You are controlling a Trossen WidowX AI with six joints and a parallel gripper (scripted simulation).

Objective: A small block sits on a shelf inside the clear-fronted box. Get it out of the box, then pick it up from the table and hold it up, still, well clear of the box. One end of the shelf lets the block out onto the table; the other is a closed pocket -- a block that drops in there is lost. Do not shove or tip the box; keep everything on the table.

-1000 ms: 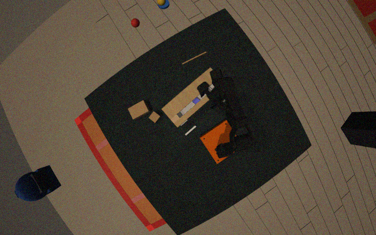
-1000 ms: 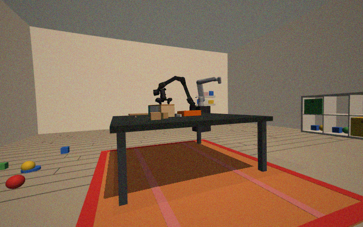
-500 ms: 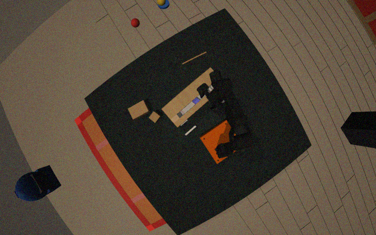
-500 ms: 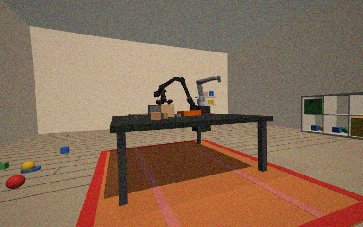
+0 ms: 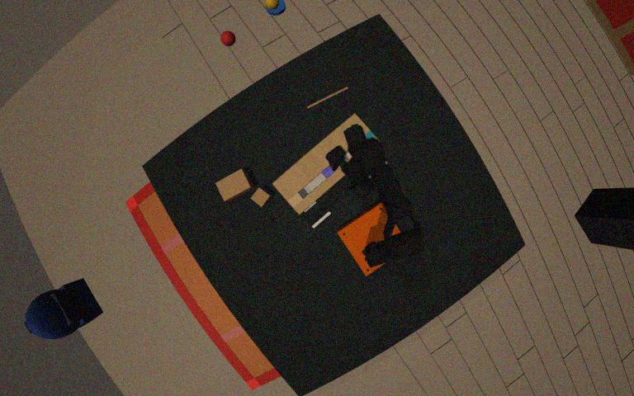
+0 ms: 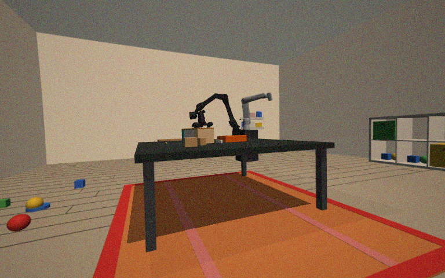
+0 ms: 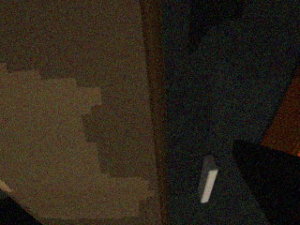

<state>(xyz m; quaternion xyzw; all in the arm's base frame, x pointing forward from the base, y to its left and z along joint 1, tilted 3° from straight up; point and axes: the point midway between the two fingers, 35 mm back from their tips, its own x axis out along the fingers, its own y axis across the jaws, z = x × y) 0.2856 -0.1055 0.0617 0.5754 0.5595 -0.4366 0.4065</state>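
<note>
The purple block lies 60 mm ahead of my gripper tip and 20 mm to the left of it. From my gripper tip the other things lie so: box 40 mm ahead, 20 mm below; thin stick 280 mm ahead, 200 mm to the right, 80 mm below.
</note>
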